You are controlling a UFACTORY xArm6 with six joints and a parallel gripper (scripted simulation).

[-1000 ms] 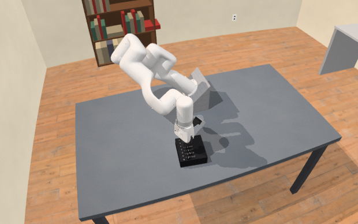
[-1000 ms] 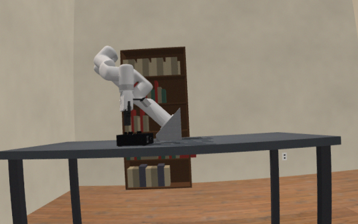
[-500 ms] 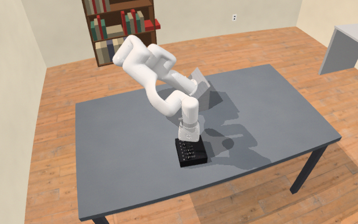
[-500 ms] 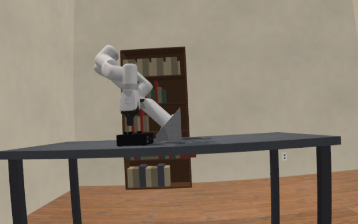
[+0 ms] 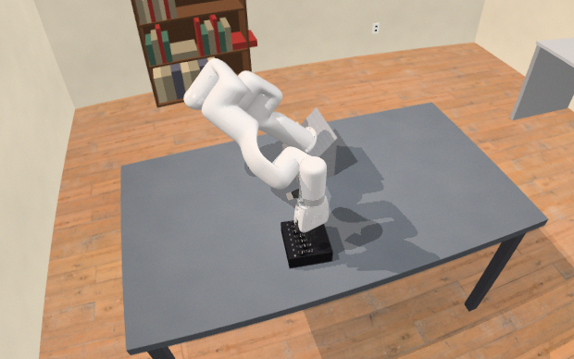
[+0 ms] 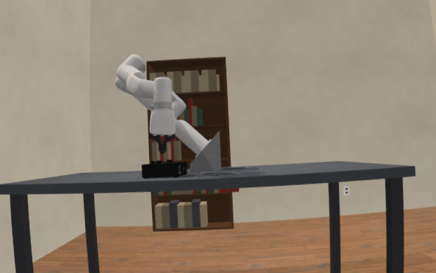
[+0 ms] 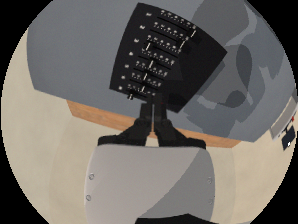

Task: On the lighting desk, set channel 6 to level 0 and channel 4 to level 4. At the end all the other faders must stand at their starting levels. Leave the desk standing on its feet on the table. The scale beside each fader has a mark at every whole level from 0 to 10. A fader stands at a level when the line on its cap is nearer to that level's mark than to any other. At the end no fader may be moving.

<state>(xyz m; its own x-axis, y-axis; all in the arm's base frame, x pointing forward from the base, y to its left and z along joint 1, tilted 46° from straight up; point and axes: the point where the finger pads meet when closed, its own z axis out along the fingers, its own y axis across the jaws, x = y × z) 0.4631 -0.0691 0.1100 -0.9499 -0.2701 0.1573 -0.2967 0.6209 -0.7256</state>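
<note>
The fader is 5 cm below my hand, 4 cm behind it and 2 cm to the right of it.
</note>
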